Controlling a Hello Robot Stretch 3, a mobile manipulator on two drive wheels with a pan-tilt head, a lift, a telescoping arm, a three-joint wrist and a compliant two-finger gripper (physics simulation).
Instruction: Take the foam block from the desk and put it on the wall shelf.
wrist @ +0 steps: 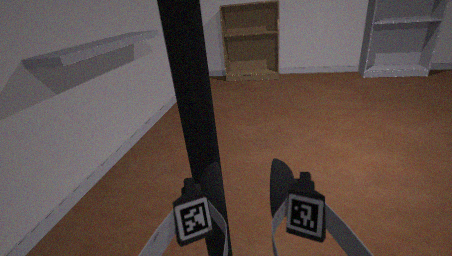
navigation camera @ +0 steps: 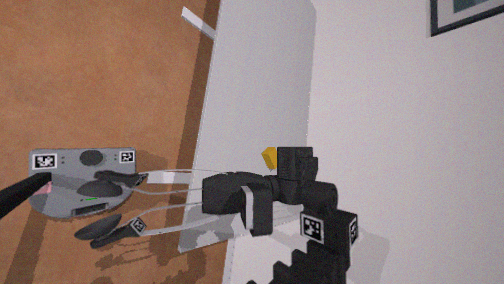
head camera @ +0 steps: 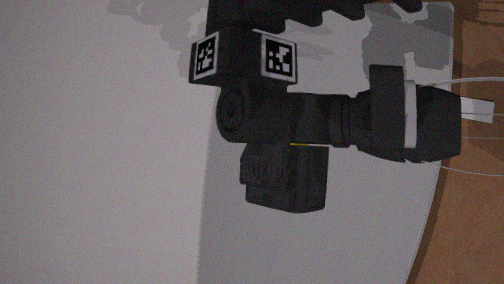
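The yellow foam block (navigation camera: 270, 157) lies on the grey desk (head camera: 360, 230) (navigation camera: 250, 90), partly hidden behind my wrist in the navigation view. In the head view a thin yellow strip of the block (head camera: 300, 144) shows past the wrist. My gripper (navigation camera: 100, 209) (wrist: 246, 180) is open and empty, with its fingers apart. It points away from the block, out past the desk's edge toward my base. The wall shelf (wrist: 100, 51) is at the upper left of the wrist view, a grey board on the wall.
My mast (wrist: 190, 100) stands behind the left finger in the wrist view. My base (navigation camera: 80, 175) is on the brown floor beside the desk. A brown bookcase (wrist: 250, 33) and a grey bookcase (wrist: 369, 40) stand at the far wall. A framed picture (navigation camera: 434, 20) hangs above the desk.
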